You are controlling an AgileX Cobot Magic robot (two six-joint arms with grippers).
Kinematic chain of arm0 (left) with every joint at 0, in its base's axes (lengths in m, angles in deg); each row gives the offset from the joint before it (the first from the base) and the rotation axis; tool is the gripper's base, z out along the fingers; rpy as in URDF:
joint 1: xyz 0 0 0.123 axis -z
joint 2: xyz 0 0 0 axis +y
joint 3: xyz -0.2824 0 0.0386 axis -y
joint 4: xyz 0.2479 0 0.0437 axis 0.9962 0 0.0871
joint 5: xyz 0 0 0 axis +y
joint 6: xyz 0.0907 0 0.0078 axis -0.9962 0 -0.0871
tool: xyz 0 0 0 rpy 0 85 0
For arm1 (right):
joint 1: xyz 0 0 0.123 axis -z
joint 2: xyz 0 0 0 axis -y
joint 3: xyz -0.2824 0 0.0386 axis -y
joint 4: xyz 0.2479 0 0.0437 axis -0.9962 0 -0.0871
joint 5: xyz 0 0 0 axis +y
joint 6: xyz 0.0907 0 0.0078 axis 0.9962 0 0.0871
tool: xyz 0 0 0 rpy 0 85 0
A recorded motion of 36 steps. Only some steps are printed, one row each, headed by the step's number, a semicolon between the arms.
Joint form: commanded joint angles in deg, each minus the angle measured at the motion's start. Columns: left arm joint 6, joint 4, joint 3, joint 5, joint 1, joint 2; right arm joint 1, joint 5, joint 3, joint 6, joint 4, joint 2.
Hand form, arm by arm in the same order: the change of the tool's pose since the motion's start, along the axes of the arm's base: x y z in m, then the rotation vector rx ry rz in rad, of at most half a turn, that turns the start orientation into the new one. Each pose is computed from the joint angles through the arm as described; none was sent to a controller.
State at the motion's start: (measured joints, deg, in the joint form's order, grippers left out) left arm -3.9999 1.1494 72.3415 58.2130 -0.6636 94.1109; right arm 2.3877 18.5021 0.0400 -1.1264 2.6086 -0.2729
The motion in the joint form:
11: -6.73 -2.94 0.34 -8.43 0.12 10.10; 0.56 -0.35 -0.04 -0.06 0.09 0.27
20: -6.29 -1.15 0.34 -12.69 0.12 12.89; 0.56 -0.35 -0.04 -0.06 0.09 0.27
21: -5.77 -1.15 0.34 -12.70 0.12 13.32; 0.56 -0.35 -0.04 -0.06 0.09 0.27
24: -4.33 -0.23 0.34 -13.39 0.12 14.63; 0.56 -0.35 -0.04 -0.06 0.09 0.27
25: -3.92 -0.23 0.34 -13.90 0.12 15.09; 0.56 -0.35 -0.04 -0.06 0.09 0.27
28: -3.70 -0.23 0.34 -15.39 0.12 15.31; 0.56 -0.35 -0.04 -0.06 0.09 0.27
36: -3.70 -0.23 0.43 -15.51 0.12 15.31; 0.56 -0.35 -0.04 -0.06 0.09 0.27
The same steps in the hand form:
11: 0.0337 -0.0041 -0.0562 -0.0183 0.0226 -0.0962; -0.0002 -0.0005 0.0006 -0.0031 -0.0100 -0.0094
20: 0.0439 -0.0018 -0.0724 0.0094 -0.0014 -0.1023; -0.0002 -0.0005 0.0006 -0.0031 -0.0100 -0.0094
21: 0.0444 -0.0018 -0.0752 0.0066 0.0058 -0.0936; -0.0002 -0.0005 0.0006 -0.0031 -0.0100 -0.0094
24: 0.0469 -0.0008 -0.0835 0.0135 0.0170 -0.0775; -0.0002 -0.0005 0.0006 -0.0031 -0.0100 -0.0094
25: 0.0481 -0.0008 -0.0863 0.0116 0.0160 -0.0707; -0.0002 -0.0005 0.0006 -0.0031 -0.0100 -0.0094
28: 0.0506 -0.0008 -0.0872 0.0114 -0.0063 -0.0672; -0.0002 -0.0005 0.0006 -0.0031 -0.0100 -0.0094
36: 0.0511 -0.0008 -0.0867 0.0116 -0.0099 -0.0672; -0.0002 -0.0005 0.0006 -0.0031 -0.0100 -0.0094

